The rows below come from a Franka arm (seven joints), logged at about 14 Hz.
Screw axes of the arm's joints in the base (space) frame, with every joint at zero. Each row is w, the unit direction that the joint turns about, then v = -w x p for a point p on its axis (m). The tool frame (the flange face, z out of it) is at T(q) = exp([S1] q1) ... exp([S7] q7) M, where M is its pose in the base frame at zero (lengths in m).
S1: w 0 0 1 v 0 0 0
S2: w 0 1 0 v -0.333 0 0
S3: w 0 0 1 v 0 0 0
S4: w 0 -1 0 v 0.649 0 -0.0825
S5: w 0 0 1 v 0 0 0
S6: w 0 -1 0 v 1.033 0 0
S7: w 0 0 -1 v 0 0.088 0
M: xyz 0.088 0 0.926 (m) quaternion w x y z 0 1 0 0
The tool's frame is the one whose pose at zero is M.
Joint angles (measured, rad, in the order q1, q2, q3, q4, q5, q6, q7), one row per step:
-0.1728, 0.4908, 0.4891, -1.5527, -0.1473, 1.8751, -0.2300
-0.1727, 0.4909, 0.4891, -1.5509, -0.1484, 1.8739, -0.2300
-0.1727, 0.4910, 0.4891, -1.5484, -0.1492, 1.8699, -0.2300
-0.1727, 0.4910, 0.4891, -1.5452, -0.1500, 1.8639, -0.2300
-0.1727, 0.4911, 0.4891, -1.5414, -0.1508, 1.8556, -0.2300
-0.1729, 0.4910, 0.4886, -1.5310, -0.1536, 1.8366, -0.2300
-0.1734, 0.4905, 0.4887, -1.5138, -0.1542, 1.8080, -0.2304
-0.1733, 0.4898, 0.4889, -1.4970, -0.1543, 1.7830, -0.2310
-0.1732, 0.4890, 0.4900, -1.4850, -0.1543, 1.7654, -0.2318
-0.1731, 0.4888, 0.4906, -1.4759, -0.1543, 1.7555, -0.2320
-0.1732, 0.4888, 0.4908, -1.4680, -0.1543, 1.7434, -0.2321
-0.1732, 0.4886, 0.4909, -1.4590, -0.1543, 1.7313, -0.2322
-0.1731, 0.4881, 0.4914, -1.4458, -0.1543, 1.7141, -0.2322
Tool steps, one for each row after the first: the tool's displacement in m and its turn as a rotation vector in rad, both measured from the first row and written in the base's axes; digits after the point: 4 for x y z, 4 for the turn. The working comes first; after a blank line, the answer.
Tool pose at each row, in the base's axes (x y z in m, rotation vector in rad; the steps are taken from these numbers as rounded here):
0.6509, 0.1541, 0.3816, -2.9340, -0.8459, 0.1729
0.6512, 0.1540, 0.3823, -2.9350, -0.8465, 0.1721
0.6513, 0.1537, 0.3830, -2.9358, -0.8467, 0.1746
0.6514, 0.1533, 0.3840, -2.9366, -0.8469, 0.1789
0.6513, 0.1528, 0.3850, -2.9373, -0.8470, 0.1860
0.6515, 0.1511, 0.3883, -2.9405, -0.8465, 0.1993
0.6519, 0.1491, 0.3942, -2.9422, -0.8441, 0.2165
0.6524, 0.1476, 0.4004, -2.9433, -0.8424, 0.2284
0.6525, 0.1471, 0.4051, -2.9432, -0.8430, 0.2359
0.6530, 0.1467, 0.4087, -2.9436, -0.8424, 0.2369
0.6531, 0.1459, 0.4114, -2.9439, -0.8411, 0.2435
0.6534, 0.1451, 0.4147, -2.9445, -0.8396, 0.2482
0.6537, 0.1441, 0.4198, -2.9452, -0.8379, 0.2539

0.0003, -0.0001, 0.0007, -0.0009, -0.0008, 0.0002
0.0004, -0.0004, 0.0014, -0.0022, 0.0004, 0.0003
0.0005, -0.0008, 0.0024, -0.0040, 0.0028, 0.0005
0.0004, -0.0013, 0.0034, -0.0064, 0.0069, 0.0007
0.0006, -0.0030, 0.0067, -0.0124, 0.0141, 0.0004
0.0010, -0.0050, 0.0126, -0.0176, 0.0242, -0.0009
0.0015, -0.0065, 0.0188, -0.0212, 0.0313, -0.0017
0.0016, -0.0070, 0.0235, -0.0231, 0.0358, -0.0011
0.0021, -0.0074, 0.0271, -0.0236, 0.0363, -0.0015
0.0022, -0.0082, 0.0298, -0.0252, 0.0403, -0.0022
0.0025, -0.0090, 0.0331, -0.0267, 0.0431, -0.0030
0.0028, -0.0100, 0.0382, -0.0284, 0.0465, -0.0040

